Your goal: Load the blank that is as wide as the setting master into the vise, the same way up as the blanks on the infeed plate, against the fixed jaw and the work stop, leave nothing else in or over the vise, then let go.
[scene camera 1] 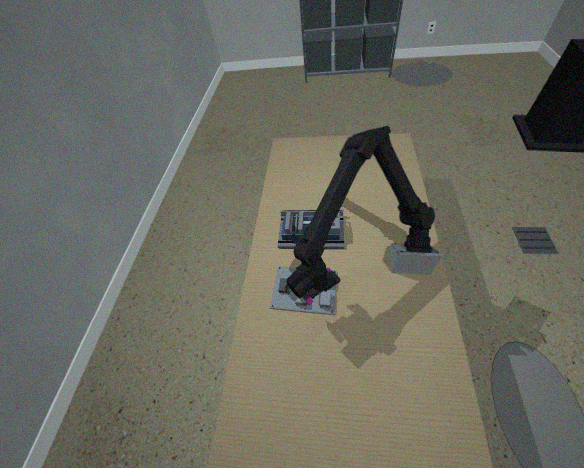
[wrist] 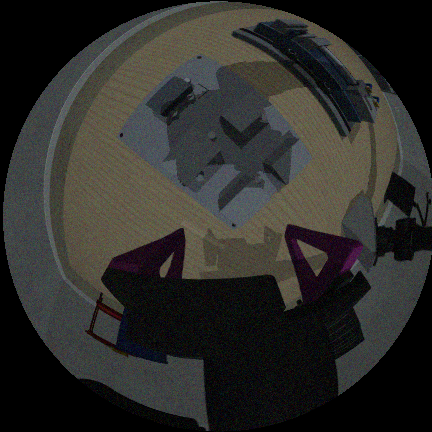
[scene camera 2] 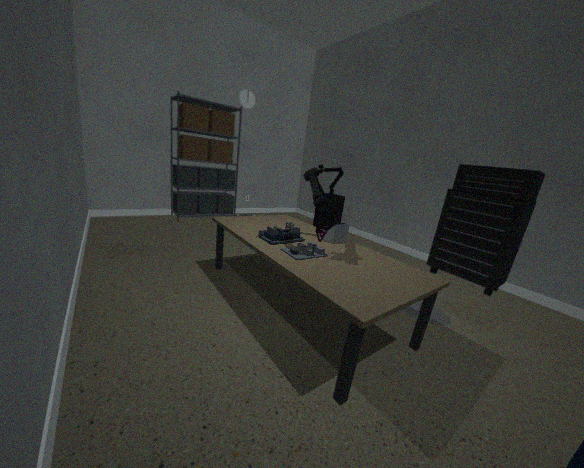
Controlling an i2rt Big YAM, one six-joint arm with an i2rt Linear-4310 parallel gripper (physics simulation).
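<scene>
The infeed plate (scene camera 1: 277,303) (scene camera 2: 299,257) (wrist: 142,134) lies on the table. Several grey blanks stand on it, such as one at its right front corner (scene camera 1: 325,299); another blank (wrist: 242,115) shows in the wrist view. A darker block (scene camera 1: 283,285) (wrist: 170,96) stands at the plate's left end; I cannot tell if it is the setting master. The blue vise (scene camera 1: 290,239) (scene camera 2: 280,235) (wrist: 320,75) stands behind the plate, partly hidden by the arm in scene view 1. My gripper (scene camera 1: 319,286) (scene camera 2: 320,234) (wrist: 237,232) is open and empty, above the plate; shadow makes the blank widths hard to compare.
The arm's grey base block (scene camera 1: 415,261) (scene camera 2: 337,233) stands on the table (scene camera 1: 350,410) (scene camera 2: 370,292), right of the plate and vise in scene view 1. Blue levers (wrist: 372,95) stick out at the vise's end. A shelf rack (scene camera 2: 173,155) stands by the far wall.
</scene>
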